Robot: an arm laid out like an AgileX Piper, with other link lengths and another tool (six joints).
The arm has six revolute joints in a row. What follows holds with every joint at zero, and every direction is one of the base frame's.
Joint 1 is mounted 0.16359 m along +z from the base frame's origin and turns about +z.
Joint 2 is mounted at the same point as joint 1 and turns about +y.
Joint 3 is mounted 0.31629 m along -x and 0.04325 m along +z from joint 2 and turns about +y.
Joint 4 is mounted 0.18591 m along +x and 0.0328 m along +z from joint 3 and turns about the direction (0.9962, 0, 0.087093).
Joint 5 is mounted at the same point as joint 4 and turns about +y.
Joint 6 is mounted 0.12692 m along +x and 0.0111 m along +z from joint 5 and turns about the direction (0.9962, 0, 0.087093).
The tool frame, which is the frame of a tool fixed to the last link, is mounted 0.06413 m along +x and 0.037 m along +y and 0.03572 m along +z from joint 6; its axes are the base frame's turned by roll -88.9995, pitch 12.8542 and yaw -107.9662 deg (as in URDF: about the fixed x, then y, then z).
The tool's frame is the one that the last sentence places.
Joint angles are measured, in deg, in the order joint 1, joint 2, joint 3, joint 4, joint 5, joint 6. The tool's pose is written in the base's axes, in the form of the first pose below.
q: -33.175, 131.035, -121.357, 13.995, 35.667, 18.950
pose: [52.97 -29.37 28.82 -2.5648 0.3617 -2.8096]
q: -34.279, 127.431, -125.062, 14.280, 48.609, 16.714
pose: [50.77 -27.89 31.14 -2.6235 0.2934 -2.7668]
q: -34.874, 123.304, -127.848, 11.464, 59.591, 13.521
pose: [48.02 -26.41 33.55 -2.6233 0.1869 -2.6995]
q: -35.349, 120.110, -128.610, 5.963, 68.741, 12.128
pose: [44.77 -25.98 34.08 -2.6429 0.0462 -2.6864]
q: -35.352, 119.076, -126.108, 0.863, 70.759, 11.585
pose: [43.03 -26.50 32.77 -2.6510 -0.0638 -2.6961]
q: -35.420, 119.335, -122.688, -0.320, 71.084, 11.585
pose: [42.29 -26.49 30.57 -2.7024 -0.1156 -2.6963]
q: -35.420, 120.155, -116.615, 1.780, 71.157, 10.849
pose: [41.65 -25.20 26.80 -2.8253 -0.1453 -2.6653]
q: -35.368, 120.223, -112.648, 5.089, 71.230, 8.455
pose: [41.34 -23.53 24.98 -2.9079 -0.1353 -2.6137]
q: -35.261, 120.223, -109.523, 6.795, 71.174, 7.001
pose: [40.91 -22.40 23.64 -2.9646 -0.1343 -2.5820]
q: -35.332, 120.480, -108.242, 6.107, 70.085, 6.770
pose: [40.73 -22.59 22.92 -2.9665 -0.1493 -2.5799]
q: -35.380, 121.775, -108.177, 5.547, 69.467, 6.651
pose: [40.85 -22.93 21.87 -2.9745 -0.1637 -2.5772]
